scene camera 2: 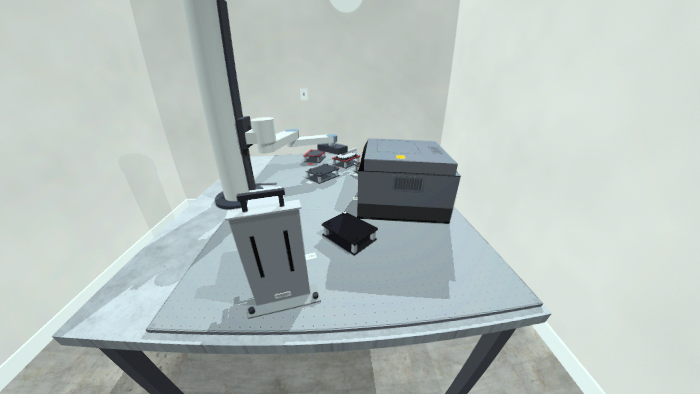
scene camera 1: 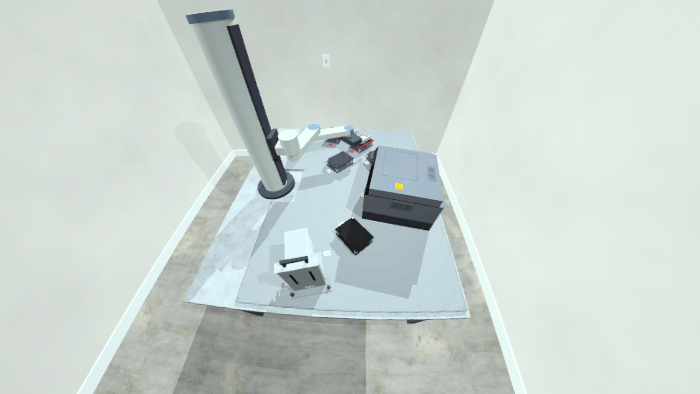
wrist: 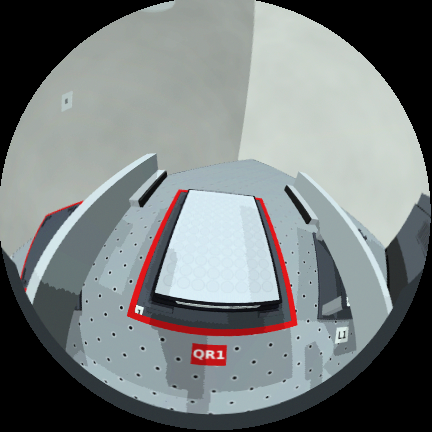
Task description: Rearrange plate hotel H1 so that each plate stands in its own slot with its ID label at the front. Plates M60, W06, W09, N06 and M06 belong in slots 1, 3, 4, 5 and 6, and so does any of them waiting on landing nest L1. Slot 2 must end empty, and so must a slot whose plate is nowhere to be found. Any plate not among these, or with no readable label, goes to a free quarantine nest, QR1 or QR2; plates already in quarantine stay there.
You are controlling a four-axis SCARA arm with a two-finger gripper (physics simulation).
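Pixels of known places: gripper, fingertip midpoint: (scene camera 2: pixel 348 147) (scene camera 1: pixel 363 133) (wrist: pixel 229 168); arm's base at its link origin: (scene camera 1: pixel 276 185).
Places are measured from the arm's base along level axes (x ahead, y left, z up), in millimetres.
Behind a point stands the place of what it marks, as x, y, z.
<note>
My gripper (wrist: pixel 229 168) {590, 467, 121} (scene camera 1: pixel 354 139) {590, 467, 121} (scene camera 2: pixel 332 148) is open and empty above quarantine nest QR1 (wrist: pixel 220 331) {522, 392, 63} (scene camera 1: pixel 366 145) {618, 454, 21} (scene camera 2: pixel 340 161) {533, 471, 24}, its fingers to either side. A white-topped plate (wrist: pixel 217 245) {559, 440, 77} (scene camera 2: pixel 346 156) {572, 414, 77} lies level inside the red border of QR1; its front label is too foreshortened to read. Landing nest L1 (wrist: pixel 327 270) {689, 316, 18} is partly hidden behind the right finger. A second red-bordered nest (wrist: pixel 42 240) {341, 579, 63} (scene camera 2: pixel 314 154) {350, 529, 63} stands to the left with no plate visible on it. The hotel (scene camera 1: pixel 307 274) {366, -633, 203} (scene camera 2: pixel 272 260) {340, -639, 157} stands upright at the front, back panel toward the scene cameras; its slots and plates are hidden.
A large grey machine (scene camera 1: pixel 407 172) {794, -138, 267} (scene camera 2: pixel 407 182) {757, -288, 185} stands on the right of the table. A black raised nest (scene camera 1: pixel 354 235) {535, -389, 63} (scene camera 2: pixel 349 227) {534, -385, 63} stands between it and the hotel. Another dark nest (scene camera 1: pixel 340 161) {425, 186, 63} (scene camera 2: pixel 322 172) {421, 161, 63} stands farther back. The arm's column (scene camera 1: pixel 245 120) {22, -71, 507} (scene camera 2: pixel 210 110) {-14, -74, 440} rises at the left.
</note>
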